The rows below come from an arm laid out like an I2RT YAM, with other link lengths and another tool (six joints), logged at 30 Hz.
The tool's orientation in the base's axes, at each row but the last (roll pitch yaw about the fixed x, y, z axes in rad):
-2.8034, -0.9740, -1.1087
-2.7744, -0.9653, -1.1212
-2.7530, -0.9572, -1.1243
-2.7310, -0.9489, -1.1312
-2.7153, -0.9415, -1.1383
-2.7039, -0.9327, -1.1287
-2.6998, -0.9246, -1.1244
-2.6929, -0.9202, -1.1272
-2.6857, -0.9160, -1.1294
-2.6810, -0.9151, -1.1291
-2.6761, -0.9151, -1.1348
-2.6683, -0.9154, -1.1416
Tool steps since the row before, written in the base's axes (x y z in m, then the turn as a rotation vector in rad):
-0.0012, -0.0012, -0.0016, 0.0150, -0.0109, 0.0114
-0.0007, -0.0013, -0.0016, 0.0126, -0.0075, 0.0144
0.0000, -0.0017, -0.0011, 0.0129, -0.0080, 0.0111
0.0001, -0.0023, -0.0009, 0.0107, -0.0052, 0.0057
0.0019, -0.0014, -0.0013, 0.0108, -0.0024, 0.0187
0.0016, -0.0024, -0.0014, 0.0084, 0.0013, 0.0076
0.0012, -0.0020, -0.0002, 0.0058, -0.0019, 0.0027
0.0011, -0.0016, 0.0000, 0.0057, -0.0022, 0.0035
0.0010, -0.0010, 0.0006, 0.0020, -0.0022, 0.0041
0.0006, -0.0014, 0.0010, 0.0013, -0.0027, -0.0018
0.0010, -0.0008, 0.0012, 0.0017, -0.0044, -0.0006
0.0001, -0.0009, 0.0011, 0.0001, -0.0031, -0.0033
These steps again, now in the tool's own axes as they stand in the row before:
-0.0010, 0.0020, 0.0007, 0.0187, -0.0057, 0.0096
-0.0008, 0.0017, 0.0011, 0.0188, -0.0069, 0.0046
0.0000, 0.0014, 0.0015, 0.0164, -0.0060, 0.0069
0.0005, 0.0017, 0.0017, 0.0100, -0.0052, 0.0068
0.0002, 0.0000, 0.0027, 0.0191, -0.0103, -0.0014
0.0006, 0.0009, 0.0030, 0.0075, -0.0085, 0.0011
0.0012, 0.0006, 0.0019, 0.0047, -0.0032, 0.0035
0.0012, 0.0004, 0.0015, 0.0055, -0.0032, 0.0031
0.0013, -0.0001, 0.0008, 0.0050, -0.0009, 0.0002
0.0017, 0.0003, 0.0005, 0.0004, 0.0015, 0.0031
0.0017, -0.0004, 0.0004, 0.0024, 0.0021, 0.0035
0.0014, 0.0003, -0.0001, -0.0009, 0.0030, 0.0033

